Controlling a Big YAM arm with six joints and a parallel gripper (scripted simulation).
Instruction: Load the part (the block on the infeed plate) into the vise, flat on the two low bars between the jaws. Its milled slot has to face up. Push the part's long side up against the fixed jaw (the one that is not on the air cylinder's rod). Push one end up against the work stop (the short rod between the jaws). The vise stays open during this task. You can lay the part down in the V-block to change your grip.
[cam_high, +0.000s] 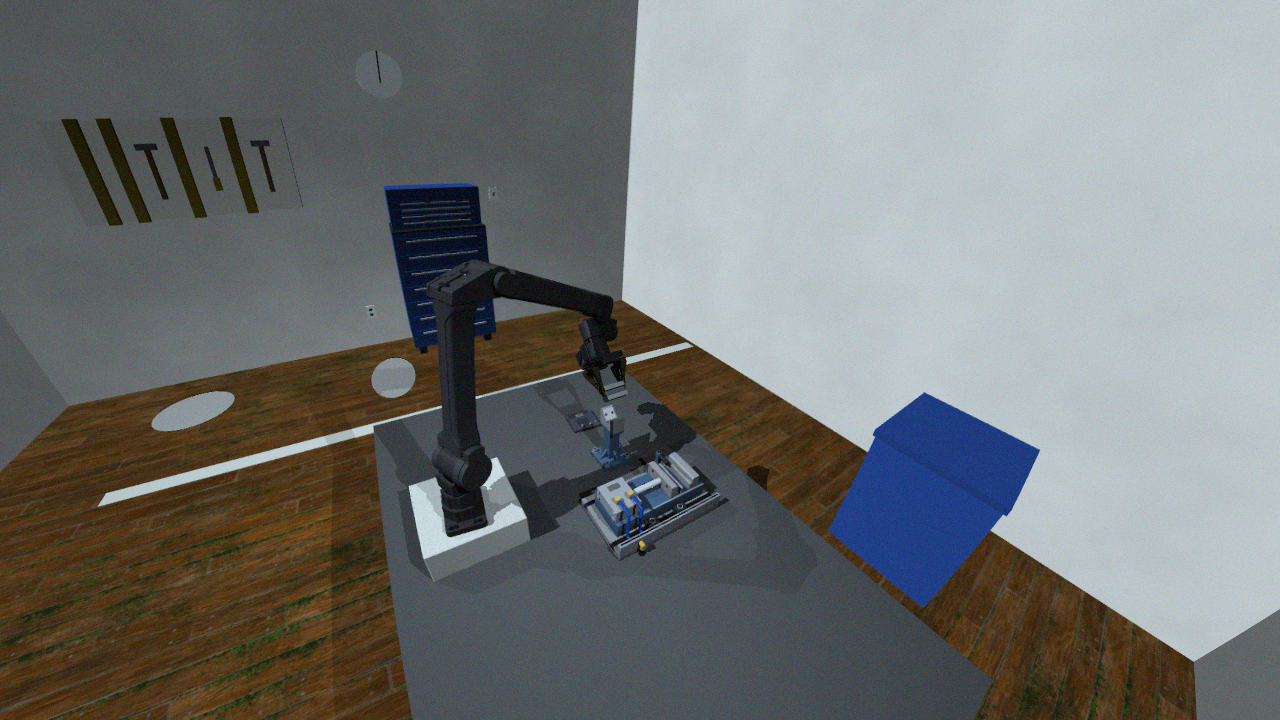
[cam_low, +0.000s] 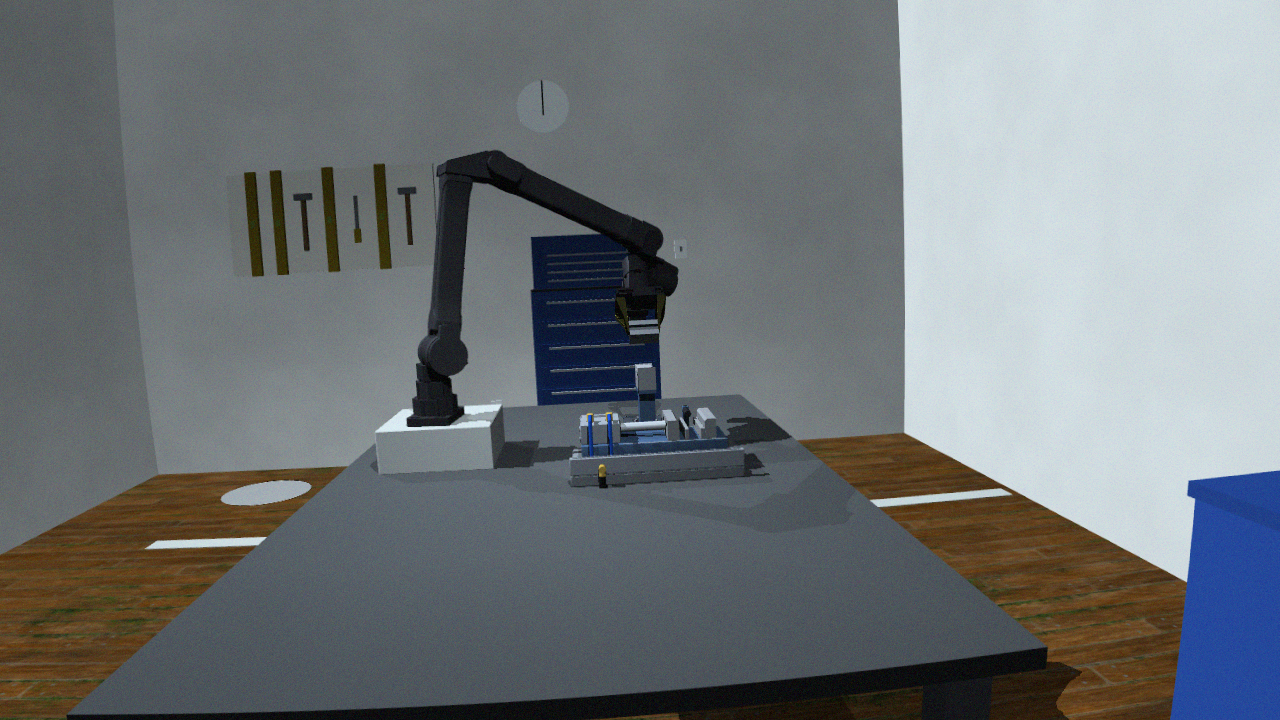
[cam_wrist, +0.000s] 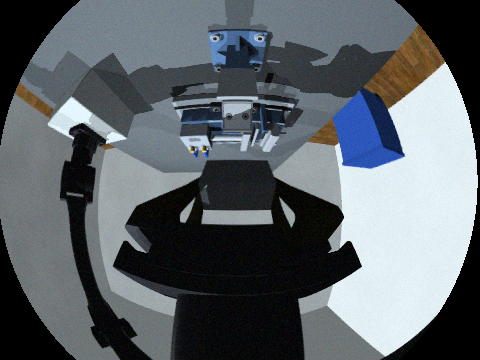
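My gripper is now 10 mm to the left of the part. Also, from my hand: air cylinder 80 mm behind, 220 mm to the right, 160 mm below; vise 20 mm ahead, 210 mm to the right, 200 mm below.
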